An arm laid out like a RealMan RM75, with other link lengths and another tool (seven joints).
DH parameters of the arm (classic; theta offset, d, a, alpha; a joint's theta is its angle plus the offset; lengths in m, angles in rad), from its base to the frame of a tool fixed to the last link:
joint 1: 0 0.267 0 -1.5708
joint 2: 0 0 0 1.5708
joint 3: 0 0.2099 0 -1.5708
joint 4: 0 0 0 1.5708
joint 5: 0 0.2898 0 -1.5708
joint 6: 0 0 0 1.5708
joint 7: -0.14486 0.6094 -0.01 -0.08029
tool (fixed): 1.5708 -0.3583 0 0
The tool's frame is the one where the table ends.
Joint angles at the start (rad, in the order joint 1, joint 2, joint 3, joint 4, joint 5, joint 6, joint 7): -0.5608, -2.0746, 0.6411, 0.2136, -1.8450, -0.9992, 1.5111
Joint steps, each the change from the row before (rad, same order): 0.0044, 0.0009, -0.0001, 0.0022, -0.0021, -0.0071, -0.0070; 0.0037, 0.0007, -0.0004, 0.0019, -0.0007, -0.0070, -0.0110; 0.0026, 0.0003, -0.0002, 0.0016, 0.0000, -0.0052, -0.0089; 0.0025, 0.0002, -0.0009, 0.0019, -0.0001, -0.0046, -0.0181; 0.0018, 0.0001, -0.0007, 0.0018, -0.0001, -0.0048, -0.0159; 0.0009, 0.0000, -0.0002, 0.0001, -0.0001, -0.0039, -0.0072; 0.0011, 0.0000, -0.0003, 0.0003, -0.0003, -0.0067, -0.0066; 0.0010, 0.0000, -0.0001, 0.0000, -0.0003, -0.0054, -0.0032
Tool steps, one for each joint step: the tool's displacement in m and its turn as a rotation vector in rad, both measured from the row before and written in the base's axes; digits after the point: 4 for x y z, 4 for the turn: -0.0003, -0.0008, 0.0017, 0.0025, -0.0087, 0.0005; 0.0001, -0.0009, 0.0012, 0.0007, -0.0118, 0.0014; 0.0002, -0.0007, 0.0007, -0.0001, -0.0091, 0.0008; 0.0003, -0.0006, 0.0007, -0.0012, -0.0174, 0.0052; 0.0007, -0.0004, 0.0006, -0.0011, -0.0155, 0.0034; 0.0007, -0.0004, 0.0000, -0.0010, -0.0082, 0.0004; 0.0013, -0.0005, 0.0002, -0.0004, -0.0089, -0.0022; 0.0009, -0.0005, 0.0001, -0.0001, -0.0053, -0.0025
